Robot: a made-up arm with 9 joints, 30 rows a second.
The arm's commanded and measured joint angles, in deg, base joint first. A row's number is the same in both.
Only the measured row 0 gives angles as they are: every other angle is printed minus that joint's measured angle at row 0.
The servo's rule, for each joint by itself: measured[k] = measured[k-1] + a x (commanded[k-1-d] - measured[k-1]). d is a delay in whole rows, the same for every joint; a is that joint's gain. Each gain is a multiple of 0.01, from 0.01 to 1. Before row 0 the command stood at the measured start. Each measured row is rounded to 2 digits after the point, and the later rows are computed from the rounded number. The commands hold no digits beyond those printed.
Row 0, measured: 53.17 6.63 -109.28 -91.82 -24.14 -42.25 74.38 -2.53 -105.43
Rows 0 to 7, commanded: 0.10 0.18 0.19 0.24 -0.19 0.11 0.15 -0.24 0.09; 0.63 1.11 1.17 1.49 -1.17 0.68 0.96 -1.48 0.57; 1.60 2.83 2.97 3.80 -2.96 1.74 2.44 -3.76 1.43; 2.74 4.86 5.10 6.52 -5.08 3.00 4.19 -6.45 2.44; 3.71 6.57 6.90 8.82 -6.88 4.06 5.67 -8.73 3.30; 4.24 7.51 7.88 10.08 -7.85 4.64 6.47 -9.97 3.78; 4.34 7.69 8.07 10.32 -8.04 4.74 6.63 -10.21 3.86; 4.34 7.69 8.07 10.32 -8.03 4.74 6.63 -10.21 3.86
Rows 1 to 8, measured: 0.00 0.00 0.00 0.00 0.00 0.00 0.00 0.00 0.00; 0.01 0.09 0.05 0.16 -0.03 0.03 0.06 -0.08 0.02; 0.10 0.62 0.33 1.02 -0.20 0.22 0.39 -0.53 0.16; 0.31 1.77 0.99 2.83 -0.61 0.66 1.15 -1.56 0.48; 0.65 3.38 2.02 5.23 -1.28 1.34 2.27 -3.12 0.97; 1.08 5.04 3.24 7.56 -2.12 2.13 3.53 -4.92 1.55; 1.52 6.32 4.40 9.20 -2.98 2.86 4.62 -6.54 2.11; 1.91 7.03 5.32 9.93 -3.74 3.41 5.36 -7.71 2.55
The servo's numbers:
d 1
a 0.14 0.52 0.25 0.65 0.15 0.29 0.37 0.32 0.25

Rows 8 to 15, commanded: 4.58 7.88 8.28 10.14 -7.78 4.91 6.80 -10.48 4.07; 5.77 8.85 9.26 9.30 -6.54 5.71 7.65 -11.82 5.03; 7.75 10.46 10.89 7.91 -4.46 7.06 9.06 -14.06 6.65; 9.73 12.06 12.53 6.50 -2.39 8.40 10.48 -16.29 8.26; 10.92 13.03 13.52 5.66 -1.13 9.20 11.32 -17.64 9.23; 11.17 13.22 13.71 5.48 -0.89 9.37 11.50 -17.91 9.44; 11.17 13.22 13.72 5.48 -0.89 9.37 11.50 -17.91 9.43; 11.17 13.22 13.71 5.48 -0.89 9.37 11.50 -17.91 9.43
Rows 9 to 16, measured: 2.25 7.37 6.01 10.18 -4.38 3.80 5.83 -8.51 2.88; 2.58 7.64 6.58 10.15 -4.89 4.12 6.19 -9.14 3.18; 3.03 8.27 7.25 9.60 -5.14 4.58 6.73 -10.00 3.64; 3.69 9.41 8.16 8.50 -5.04 5.30 7.59 -11.30 4.39; 4.54 10.79 9.25 7.20 -4.64 6.20 8.66 -12.90 5.36; 5.43 11.95 10.32 6.20 -4.11 7.07 9.64 -14.42 6.33; 6.23 12.61 11.17 5.73 -3.63 7.74 10.33 -15.54 7.11; 6.92 12.93 11.81 5.57 -3.22 8.21 10.76 -16.30 7.69
